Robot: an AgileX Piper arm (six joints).
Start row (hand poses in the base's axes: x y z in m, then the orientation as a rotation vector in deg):
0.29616 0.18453 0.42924 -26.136 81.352 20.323
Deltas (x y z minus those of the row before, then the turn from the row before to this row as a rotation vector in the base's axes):
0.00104 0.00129 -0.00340 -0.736 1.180 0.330
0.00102 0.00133 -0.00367 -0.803 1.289 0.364
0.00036 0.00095 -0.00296 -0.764 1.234 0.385
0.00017 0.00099 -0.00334 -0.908 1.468 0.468
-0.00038 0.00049 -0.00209 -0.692 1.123 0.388
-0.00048 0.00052 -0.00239 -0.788 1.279 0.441
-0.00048 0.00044 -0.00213 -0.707 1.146 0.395
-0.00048 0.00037 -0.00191 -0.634 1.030 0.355
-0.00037 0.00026 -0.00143 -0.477 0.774 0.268
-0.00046 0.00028 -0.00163 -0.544 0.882 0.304
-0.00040 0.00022 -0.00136 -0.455 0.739 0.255
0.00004 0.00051 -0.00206 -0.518 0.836 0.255
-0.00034 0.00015 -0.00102 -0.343 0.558 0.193
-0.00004 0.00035 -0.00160 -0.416 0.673 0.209
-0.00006 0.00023 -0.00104 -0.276 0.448 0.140
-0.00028 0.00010 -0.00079 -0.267 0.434 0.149
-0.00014 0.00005 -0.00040 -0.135 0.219 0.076
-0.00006 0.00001 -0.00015 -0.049 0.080 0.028
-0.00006 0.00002 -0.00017 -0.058 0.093 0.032
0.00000 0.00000 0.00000 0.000 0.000 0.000
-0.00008 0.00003 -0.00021 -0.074 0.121 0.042
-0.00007 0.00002 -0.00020 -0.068 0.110 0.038
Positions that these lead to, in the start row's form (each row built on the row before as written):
0.29720 0.18582 0.42584 -26.832 82.609 20.397
0.29822 0.18715 0.42217 -27.596 83.980 20.479
0.29858 0.18810 0.41921 -28.353 85.283 20.588
0.29875 0.18909 0.41587 -29.263 86.830 20.724
0.29837 0.18958 0.41378 -29.982 88.006 20.852
0.29789 0.19010 0.41139 -30.803 89.344 20.996
0.29741 0.19054 0.40926 -31.541 90.542 21.123
0.29693 0.19091 0.40735 -32.205 91.618 21.237
0.29656 0.19117 0.40592 -32.706 92.426 21.322
0.29610 0.19145 0.40429 -33.278 93.346 21.417
0.29570 0.19167 0.40293 -33.758 94.116 21.497
0.29574 0.19218 0.40087 -34.276 94.996 21.559
0.29540 0.19233 0.39985 -34.639 95.577 21.619
0.29536 0.19268 0.39825 -35.059 96.284 21.672
0.29530 0.19291 0.39721 -35.339 96.754 21.708
0.29502 0.19301 0.39642 -35.622 97.205 21.753
0.29488 0.19306 0.39602 -35.766 97.433 21.776
0.29482 0.19307 0.39587 -35.819 97.516 21.785
0.29476 0.19309 0.39570 -35.880 97.613 21.794
0.29476 0.19309 0.39570 -35.880 97.613 21.794
0.29468 0.19312 0.39549 -35.959 97.739 21.807
0.29461 0.19314 0.39529 -36.031 97.853 21.818

